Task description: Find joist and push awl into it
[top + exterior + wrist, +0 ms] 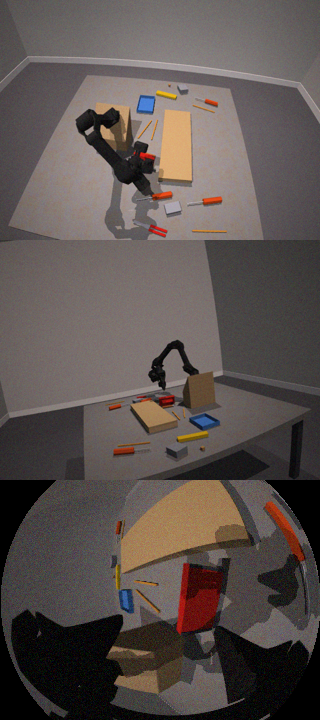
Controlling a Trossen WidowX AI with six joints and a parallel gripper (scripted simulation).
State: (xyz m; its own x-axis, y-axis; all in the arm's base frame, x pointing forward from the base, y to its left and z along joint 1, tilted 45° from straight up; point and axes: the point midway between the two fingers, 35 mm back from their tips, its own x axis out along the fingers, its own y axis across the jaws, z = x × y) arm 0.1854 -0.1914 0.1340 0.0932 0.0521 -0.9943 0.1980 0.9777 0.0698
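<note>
Right now my gripper tip is 1 cm past the red stud finder, 7 cm to the right of it and 11 cm above it. Round my gripper tip: awl (1 cm behind, 10 cm to the left, 13 cm below); blue tray (5 cm behind, 53 cm to the left, 12 cm below); yellow bar (9 cm ahead, 66 cm to the left, 13 cm below).
</note>
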